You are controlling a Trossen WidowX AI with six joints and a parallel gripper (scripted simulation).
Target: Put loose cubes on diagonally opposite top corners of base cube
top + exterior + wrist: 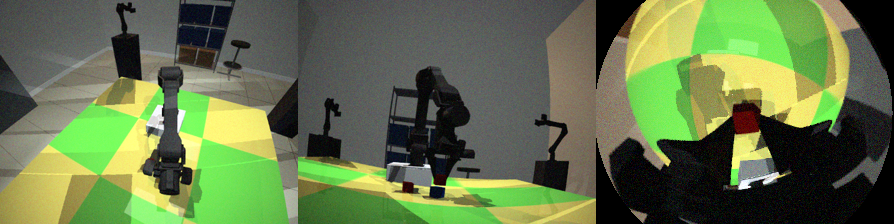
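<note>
The blue cube lies 2 cm behind my gripper tip and 5 cm below it.
</note>
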